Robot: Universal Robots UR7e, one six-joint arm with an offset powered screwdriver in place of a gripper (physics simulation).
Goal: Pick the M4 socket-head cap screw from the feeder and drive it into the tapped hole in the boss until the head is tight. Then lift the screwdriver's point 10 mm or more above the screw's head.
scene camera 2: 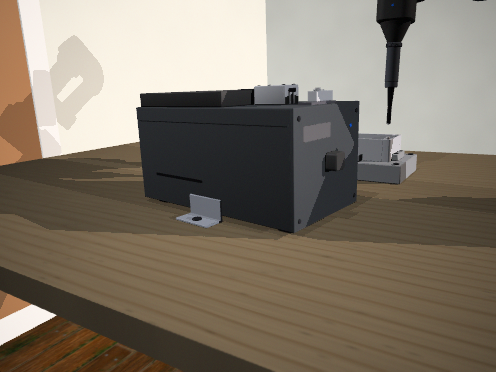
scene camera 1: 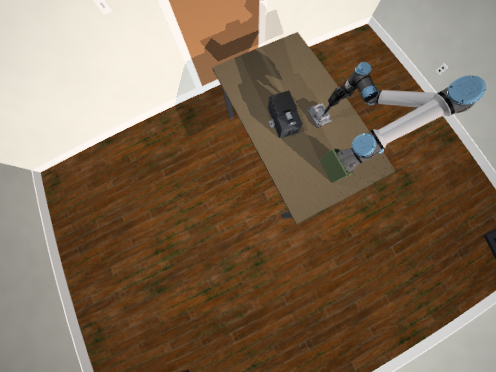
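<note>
My gripper, the offset black screwdriver (scene camera 1: 325,114) (scene camera 2: 388,123), points straight down over the light grey workpiece (scene camera 1: 315,116) (scene camera 2: 381,172). In the scene camera 2 view there is a visible gap between its thin point and the top of the workpiece, and the point looks bare. The black feeder (scene camera 1: 281,107) (scene camera 2: 215,160) stands on the table beside the workpiece and hides part of it in the scene camera 2 view. The screw does not show in either view. The boss and its tapped hole are too small or hidden to make out.
A green box-shaped part (scene camera 1: 333,166) is at the arm's lower joint (scene camera 1: 364,145), over the wooden table (scene camera 1: 305,202) (scene camera 2: 250,310). Light grey blocks (scene camera 2: 272,94) stand up from the feeder's top. A small metal bracket (scene camera 2: 205,207) is at the feeder's foot.
</note>
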